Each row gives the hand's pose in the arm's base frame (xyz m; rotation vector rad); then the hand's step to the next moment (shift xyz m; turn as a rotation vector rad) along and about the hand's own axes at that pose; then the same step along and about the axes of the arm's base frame.
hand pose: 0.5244 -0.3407 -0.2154 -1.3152 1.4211 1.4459
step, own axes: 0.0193 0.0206 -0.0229 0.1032 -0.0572 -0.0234
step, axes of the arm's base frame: -0.0200 -0.0285 -0.0105 0.0351 -0.0314 -0.1107
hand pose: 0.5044 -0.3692 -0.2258 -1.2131 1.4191 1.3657
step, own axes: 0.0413 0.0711 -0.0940 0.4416 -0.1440 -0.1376
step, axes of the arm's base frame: -0.0719 -0.1009 -0.0158 0.0545 -0.1762 -0.4479
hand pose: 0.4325 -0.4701 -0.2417 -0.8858 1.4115 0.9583
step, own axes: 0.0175 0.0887 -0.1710 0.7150 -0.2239 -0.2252
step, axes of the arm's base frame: -0.1480 -0.1241 -0.0104 0.0788 -0.2840 -0.7247
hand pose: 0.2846 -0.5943 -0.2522 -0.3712 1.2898 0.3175
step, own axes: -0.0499 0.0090 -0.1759 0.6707 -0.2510 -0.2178
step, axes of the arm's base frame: -0.1690 -0.0702 0.0065 0.0859 -0.3061 -0.6776
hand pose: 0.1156 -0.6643 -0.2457 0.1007 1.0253 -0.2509
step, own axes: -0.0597 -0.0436 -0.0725 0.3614 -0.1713 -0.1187
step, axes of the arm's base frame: -0.1008 -0.0181 0.0150 0.0360 -0.1995 -0.3646
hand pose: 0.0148 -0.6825 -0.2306 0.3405 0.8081 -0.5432
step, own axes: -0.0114 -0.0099 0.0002 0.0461 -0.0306 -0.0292
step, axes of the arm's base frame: -0.0121 -0.0044 0.0079 -0.0087 -0.0258 -0.0563
